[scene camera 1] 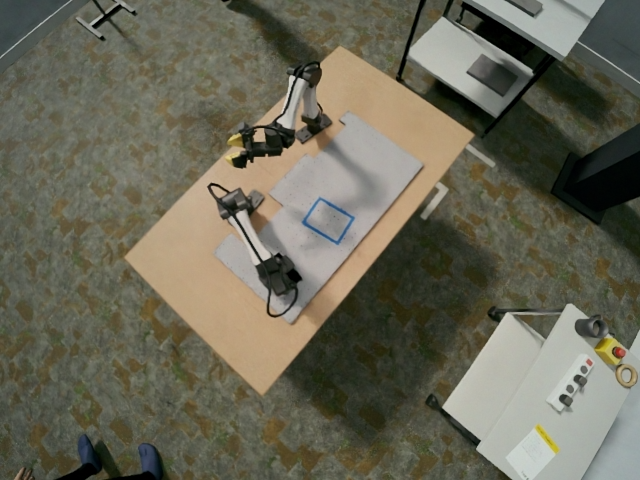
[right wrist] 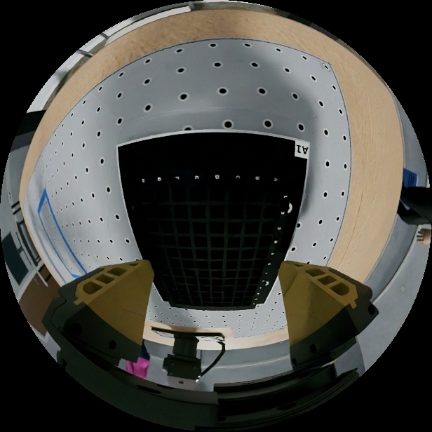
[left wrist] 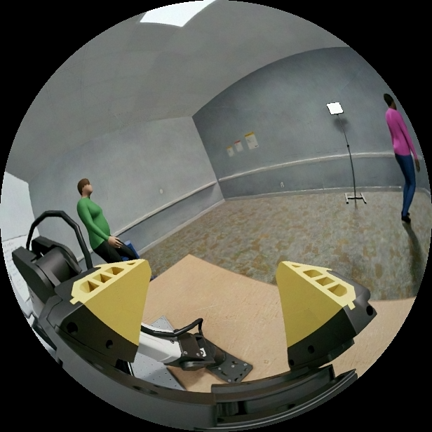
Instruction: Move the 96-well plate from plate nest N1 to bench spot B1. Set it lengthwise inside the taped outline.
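Where they show: left gripper, fingertip midpoint: (scene camera 1: 226, 150); left arm's base at its link origin: (scene camera 1: 313, 128); right arm's base at its link origin: (scene camera 1: 246, 209).
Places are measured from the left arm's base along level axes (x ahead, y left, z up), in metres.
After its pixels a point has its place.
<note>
The dark 96-well plate (right wrist: 215, 220) lies in the right wrist view's middle, with row letters, a number column and a white A1 tag at its upper right corner. Nest N1 under it cannot be told apart from it. My right gripper (right wrist: 215, 270) is open, its fingers above the plate near its lower part in that view. In the scene view the right arm's wrist hides the plate and the fingertips. My left gripper (scene camera 1: 230, 150) {x 0.046, y -0.435, z 0.317 m} (left wrist: 213, 270) is open and empty, high over the table's upper left edge. The blue taped outline (scene camera 1: 337, 208) {x 0.410, y -0.180, z 0.013 m} (right wrist: 43, 201) is on the grey perforated board.
The grey board (scene camera 1: 385, 155) {x 0.345, y 0.177, z 0.013 m} (right wrist: 200, 110) lies on the wooden table (scene camera 1: 180, 268) {x 0.180, y -0.912, z 0.000 m} (left wrist: 225, 305). The left arm's base stands at the board's upper left side, the right arm's base (scene camera 1: 254, 200) {x 0.135, y -0.456, z 0.010 m} (left wrist: 231, 369) lower along it. A white cart (scene camera 1: 522, 408) stands at the lower right. A person in green (left wrist: 95, 217) is beyond the table.
</note>
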